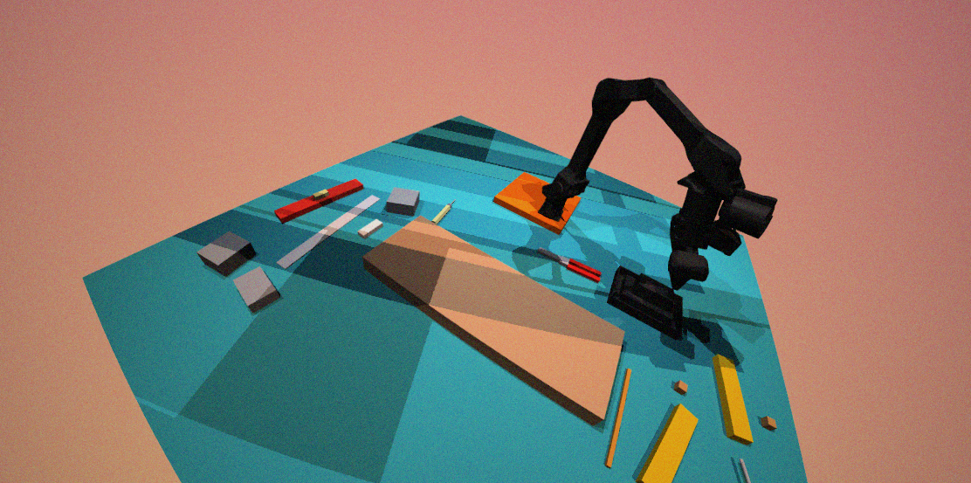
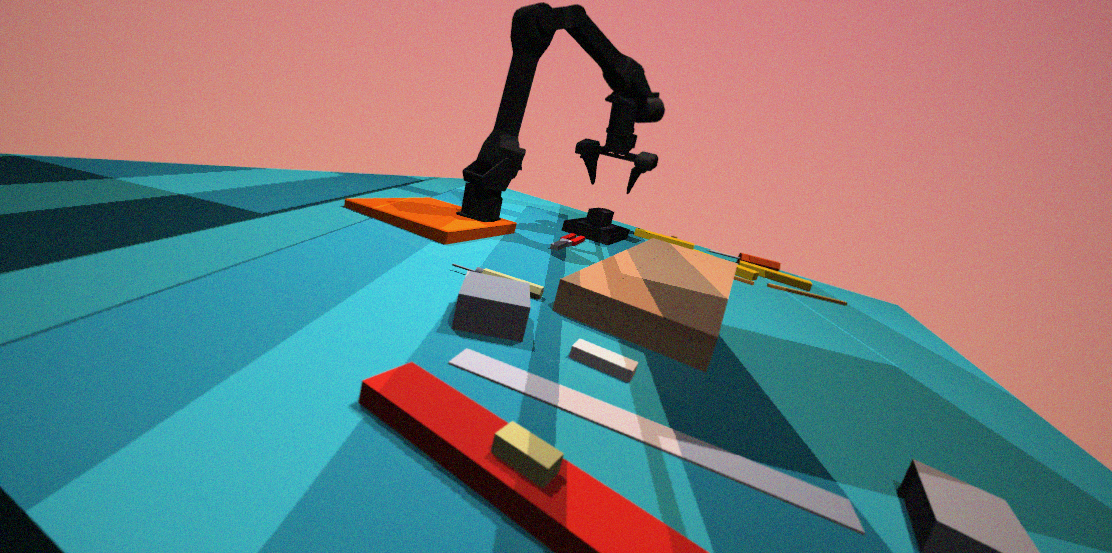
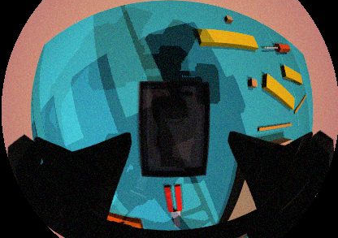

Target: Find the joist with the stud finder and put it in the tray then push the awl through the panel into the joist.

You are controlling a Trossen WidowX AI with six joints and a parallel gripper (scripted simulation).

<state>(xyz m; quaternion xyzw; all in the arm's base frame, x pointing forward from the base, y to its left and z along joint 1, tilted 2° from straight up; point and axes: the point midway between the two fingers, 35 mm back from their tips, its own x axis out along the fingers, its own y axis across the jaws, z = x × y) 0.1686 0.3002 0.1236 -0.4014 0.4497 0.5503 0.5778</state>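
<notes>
The green light lies 5 cm below my gripper tip and 2 cm to the left of it. Also, from my gripper tip: stud finder: 7 cm below; black tray: 10 cm below, 1 cm to the right; awl: 57 cm to the right, 11 cm below.
</notes>
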